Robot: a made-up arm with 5 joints.
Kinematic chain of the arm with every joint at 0, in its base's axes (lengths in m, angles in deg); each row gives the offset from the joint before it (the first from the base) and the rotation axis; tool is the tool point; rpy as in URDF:
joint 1: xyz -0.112 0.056 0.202 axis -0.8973 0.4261 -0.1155
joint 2: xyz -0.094 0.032 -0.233 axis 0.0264 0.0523 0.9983
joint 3: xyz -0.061 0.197 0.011 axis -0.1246 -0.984 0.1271
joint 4: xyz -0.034 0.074 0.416 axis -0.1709 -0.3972 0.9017
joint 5: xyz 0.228 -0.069 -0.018 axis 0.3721 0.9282 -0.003
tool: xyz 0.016 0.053 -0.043 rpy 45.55 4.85 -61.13
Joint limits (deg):
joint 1: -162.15..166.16
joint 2: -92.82..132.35
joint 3: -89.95..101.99
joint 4: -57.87..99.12
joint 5: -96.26..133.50
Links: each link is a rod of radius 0.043 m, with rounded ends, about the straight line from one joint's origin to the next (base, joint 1, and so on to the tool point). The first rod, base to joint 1, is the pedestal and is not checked.
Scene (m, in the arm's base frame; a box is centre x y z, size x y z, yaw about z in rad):
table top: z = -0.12
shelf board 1: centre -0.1 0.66 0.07 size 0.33 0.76 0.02 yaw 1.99
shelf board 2: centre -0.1 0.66 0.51 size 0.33 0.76 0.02 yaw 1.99
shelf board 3: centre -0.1 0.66 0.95 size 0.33 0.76 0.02 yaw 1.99
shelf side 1: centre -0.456 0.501 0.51 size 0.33 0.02 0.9 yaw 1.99
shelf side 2: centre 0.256 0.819 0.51 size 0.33 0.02 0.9 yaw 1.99
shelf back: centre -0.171 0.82 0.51 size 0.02 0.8 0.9 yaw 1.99
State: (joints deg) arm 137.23 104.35 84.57 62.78 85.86
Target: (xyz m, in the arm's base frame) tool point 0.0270 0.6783 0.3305
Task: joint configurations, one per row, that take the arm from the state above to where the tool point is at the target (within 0.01 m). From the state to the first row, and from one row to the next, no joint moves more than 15 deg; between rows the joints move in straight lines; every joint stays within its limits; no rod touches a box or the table.
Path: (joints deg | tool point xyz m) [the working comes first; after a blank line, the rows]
Joints at the target: 161.02 106.15 66.89 55.18 85.57
Straight joint move there: touches shelf board 2.

1: 126.89 111.61 78.98 51.04 83.49 | -0.0455 0.4401 0.7345
2: 116.55 118.88 73.39 39.31 81.13 | -0.0075 0.3398 0.7233
3: 130.59 124.71 64.45 27.82 80.47 | 0.0937 0.4266 0.5330
4: 144.63 130.54 55.51 16.33 79.81 | 0.1341 0.4379 0.3305
5: 150.10 122.41 59.30 29.28 81.73 | 0.1178 0.5200 0.3366
6: 155.56 114.28 63.10 42.23 83.65 | 0.0822 0.6021 0.3366
7: 161.02 106.15 66.89 55.18 85.57 | 0.0270 0.6783 0.3305

